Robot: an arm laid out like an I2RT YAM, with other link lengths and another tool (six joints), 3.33 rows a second.
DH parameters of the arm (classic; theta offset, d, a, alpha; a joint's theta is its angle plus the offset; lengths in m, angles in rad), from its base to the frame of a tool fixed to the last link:
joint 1: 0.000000 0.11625 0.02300 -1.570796
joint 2: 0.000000 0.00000 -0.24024 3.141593
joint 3: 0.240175 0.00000 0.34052 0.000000
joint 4: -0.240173 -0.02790 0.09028 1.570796
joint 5: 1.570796 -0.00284 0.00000 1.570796
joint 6: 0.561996 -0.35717 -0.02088 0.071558
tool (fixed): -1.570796 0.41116 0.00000 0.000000
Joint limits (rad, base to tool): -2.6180..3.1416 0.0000..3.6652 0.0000..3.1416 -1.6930..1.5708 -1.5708..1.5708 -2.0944..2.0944
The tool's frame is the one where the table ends.
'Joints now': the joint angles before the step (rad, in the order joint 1, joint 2, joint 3, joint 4, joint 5, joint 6). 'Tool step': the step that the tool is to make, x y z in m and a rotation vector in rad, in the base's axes. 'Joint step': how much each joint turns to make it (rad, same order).
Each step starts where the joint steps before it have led.
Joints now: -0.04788, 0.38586, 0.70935, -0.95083, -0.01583, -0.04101
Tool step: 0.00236, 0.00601, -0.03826, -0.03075, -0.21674, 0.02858
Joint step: 0.02520, -0.22999, -0.28532, 0.27277, 0.00840, -0.02173
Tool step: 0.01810, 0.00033, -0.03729, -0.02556, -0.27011, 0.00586
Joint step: -0.00001, -0.13886, -0.28153, 0.41315, -0.00038, -0.02023
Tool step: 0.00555, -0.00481, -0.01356, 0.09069, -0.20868, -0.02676
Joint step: 0.00000, -0.01563, -0.13847, 0.32922, 0.02326, 0.09614
